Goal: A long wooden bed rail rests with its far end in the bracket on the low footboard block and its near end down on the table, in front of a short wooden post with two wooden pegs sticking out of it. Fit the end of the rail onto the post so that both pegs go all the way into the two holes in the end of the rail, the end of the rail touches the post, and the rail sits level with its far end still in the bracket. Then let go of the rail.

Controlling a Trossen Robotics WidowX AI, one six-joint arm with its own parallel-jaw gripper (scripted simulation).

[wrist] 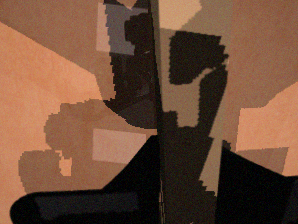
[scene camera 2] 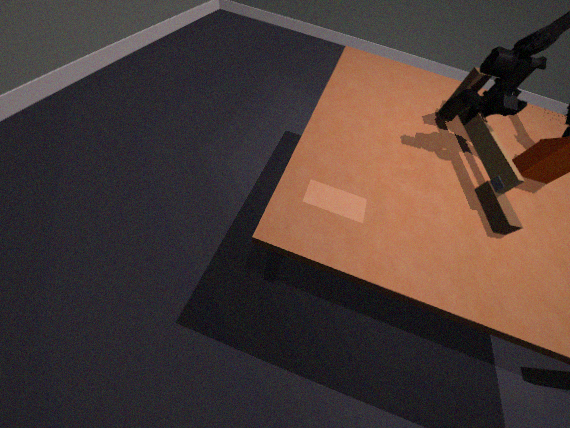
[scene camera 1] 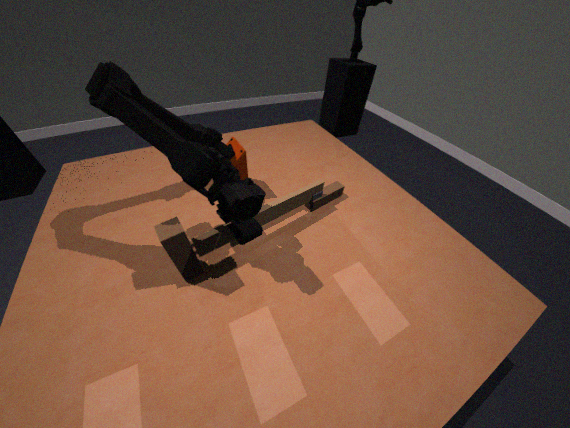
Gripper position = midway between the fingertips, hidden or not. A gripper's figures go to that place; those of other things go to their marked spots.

Scene:
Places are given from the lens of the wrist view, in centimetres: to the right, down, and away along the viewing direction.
gripper [wrist: 173,141]: 1, 2, 12
wooden bed rail [wrist: 191,52]: 1, -2, 5

